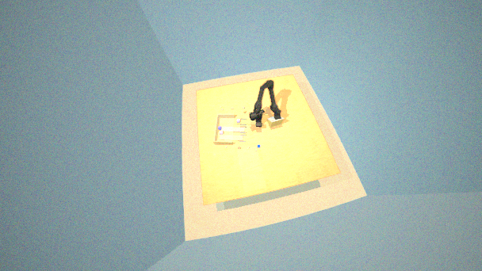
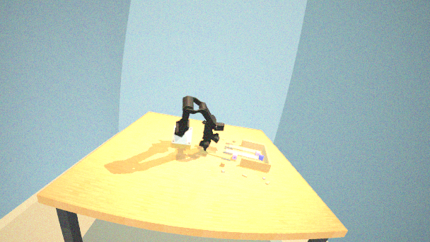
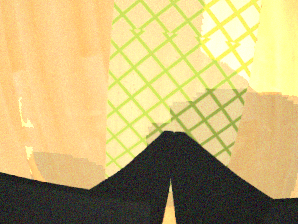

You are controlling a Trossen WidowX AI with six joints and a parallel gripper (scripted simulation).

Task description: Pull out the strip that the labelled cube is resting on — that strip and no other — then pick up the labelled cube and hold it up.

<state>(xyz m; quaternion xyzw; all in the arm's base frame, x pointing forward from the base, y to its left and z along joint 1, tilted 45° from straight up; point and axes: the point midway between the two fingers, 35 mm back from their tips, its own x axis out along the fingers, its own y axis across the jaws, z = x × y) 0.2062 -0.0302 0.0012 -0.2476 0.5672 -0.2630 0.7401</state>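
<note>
Right now my gripper tip is 100 mm short of the green cross-hatched strip and 10 mm to the left of it. From my gripper tip the other things lie so: blue dot 30 mm ahead, 270 mm to the left.
</note>
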